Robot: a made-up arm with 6 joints.
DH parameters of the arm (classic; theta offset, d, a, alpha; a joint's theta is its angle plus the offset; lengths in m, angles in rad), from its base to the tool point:
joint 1: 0 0.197 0 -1.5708
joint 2: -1.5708 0 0.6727 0
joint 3: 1.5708 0.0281 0 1.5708
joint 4: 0 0.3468 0 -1.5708
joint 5: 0 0 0 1.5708
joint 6: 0 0.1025 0 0
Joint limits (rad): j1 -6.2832..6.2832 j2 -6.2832..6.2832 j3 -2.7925..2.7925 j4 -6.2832..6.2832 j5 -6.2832..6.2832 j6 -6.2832..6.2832
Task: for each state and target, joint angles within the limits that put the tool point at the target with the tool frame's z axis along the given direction. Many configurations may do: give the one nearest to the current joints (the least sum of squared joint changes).
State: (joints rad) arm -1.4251 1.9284 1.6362 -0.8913 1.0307 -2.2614
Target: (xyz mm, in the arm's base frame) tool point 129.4 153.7 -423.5 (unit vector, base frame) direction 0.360 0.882 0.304
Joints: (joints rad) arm -2.2881 2.7806 1.8674 -0.7067 0.4951 -2.2614
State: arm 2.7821 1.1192 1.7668 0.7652 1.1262 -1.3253
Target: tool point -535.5 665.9 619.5 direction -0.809 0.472 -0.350
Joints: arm 2.1665 0.6823 1.0733 1.1343 0.4631 -1.3253
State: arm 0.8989 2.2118 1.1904 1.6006 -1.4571 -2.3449
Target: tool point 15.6 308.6 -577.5 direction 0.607 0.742 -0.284
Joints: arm 1.6499 2.3776 1.4887 0.7545 -1.8193 -2.3449
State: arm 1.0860 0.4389 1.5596 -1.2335 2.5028 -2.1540
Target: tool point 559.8 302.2 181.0 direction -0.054 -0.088 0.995
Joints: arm 0.4597 1.2240 1.8828 -0.8054 3.0654 -2.1540
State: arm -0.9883 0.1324 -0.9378 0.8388 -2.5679 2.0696
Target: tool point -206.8 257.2 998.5 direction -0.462 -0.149 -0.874
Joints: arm -0.9522 -0.0690 -0.8146 0.5420 -2.0279 2.0696
